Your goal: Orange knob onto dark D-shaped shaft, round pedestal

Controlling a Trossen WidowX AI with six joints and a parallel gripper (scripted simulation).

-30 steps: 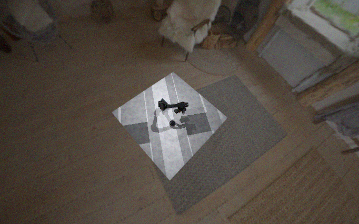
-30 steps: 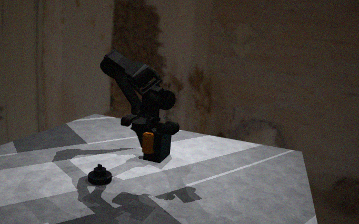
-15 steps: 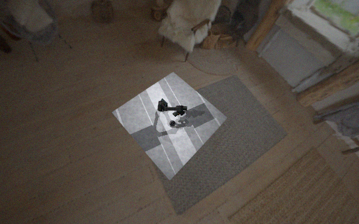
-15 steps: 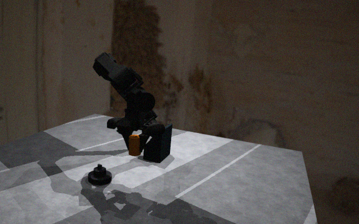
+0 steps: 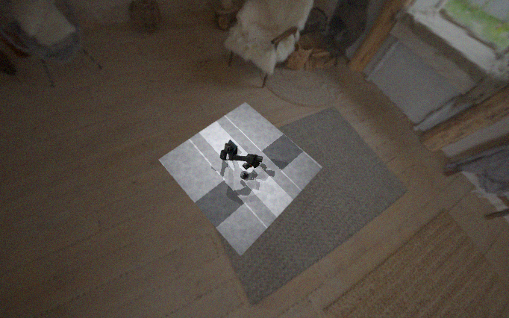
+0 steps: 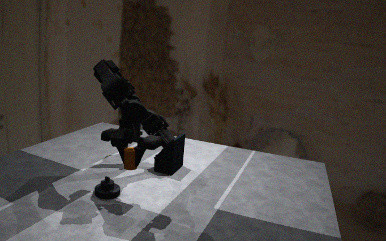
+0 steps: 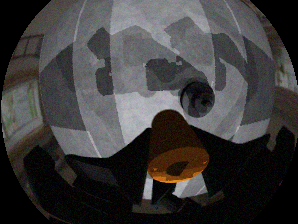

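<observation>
My gripper tip is 9 cm above the dark round pedestal, 8 cm to the left of it and 1 cm short of it. From my gripper tip the other things lie so: orange knob (2 cm above).
</observation>
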